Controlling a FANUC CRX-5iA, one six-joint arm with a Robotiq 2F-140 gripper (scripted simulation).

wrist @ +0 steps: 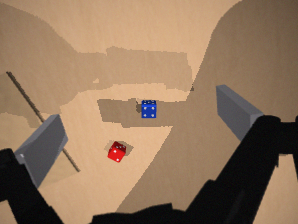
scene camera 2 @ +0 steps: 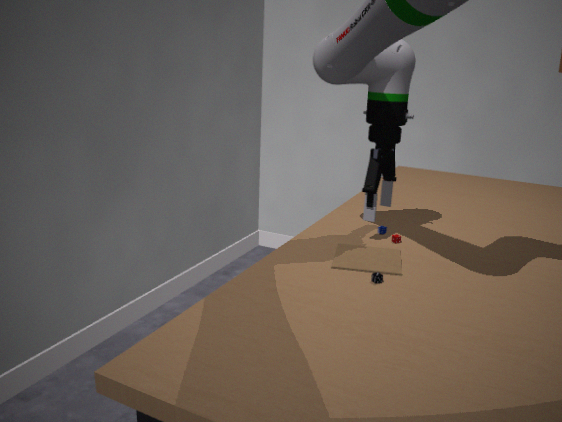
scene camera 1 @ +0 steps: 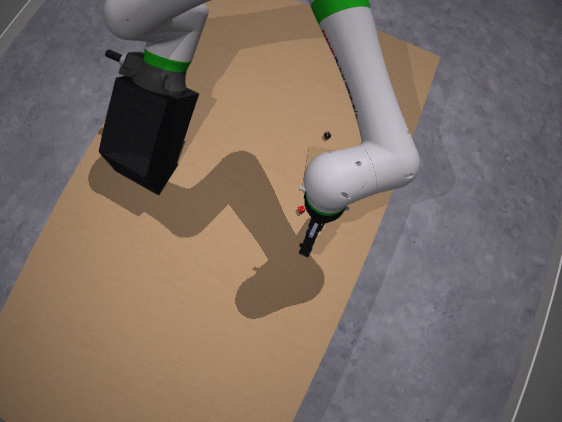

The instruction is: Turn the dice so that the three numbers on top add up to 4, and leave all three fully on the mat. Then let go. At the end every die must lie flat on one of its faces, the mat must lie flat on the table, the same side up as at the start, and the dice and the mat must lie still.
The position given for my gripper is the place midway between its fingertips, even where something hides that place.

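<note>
My gripper (scene camera 2: 377, 212) is there for me to see, and the wrist view shows me the same gripper (wrist: 139, 113) too.
</note>
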